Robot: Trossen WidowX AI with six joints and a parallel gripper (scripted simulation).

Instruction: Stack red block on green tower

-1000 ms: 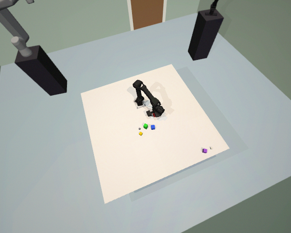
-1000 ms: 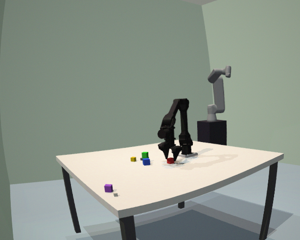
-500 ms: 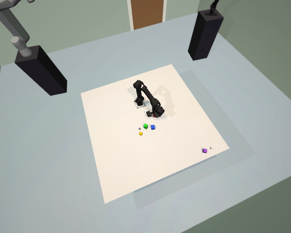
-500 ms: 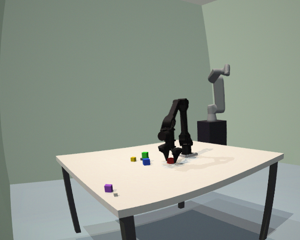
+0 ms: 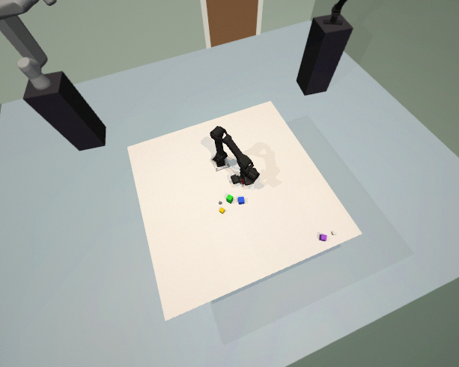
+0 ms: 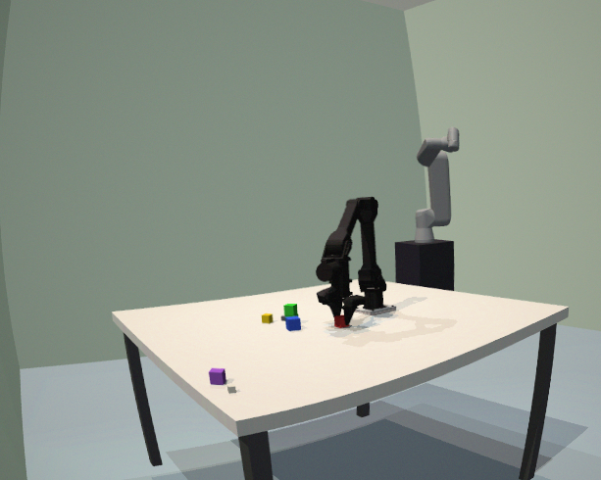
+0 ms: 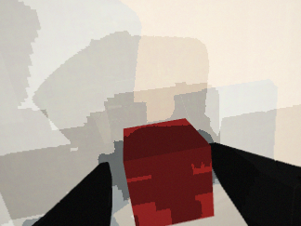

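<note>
My gripper tip is now 14 cm to the left of the green block, 12 cm short of it and 4 cm below it. From my gripper tip the other things lie so: blue block 15 cm ahead, 6 cm to the right, 1 cm above; then small grey cube 20 cm to the right, 12 cm ahead; then red block 1 cm above.
</note>
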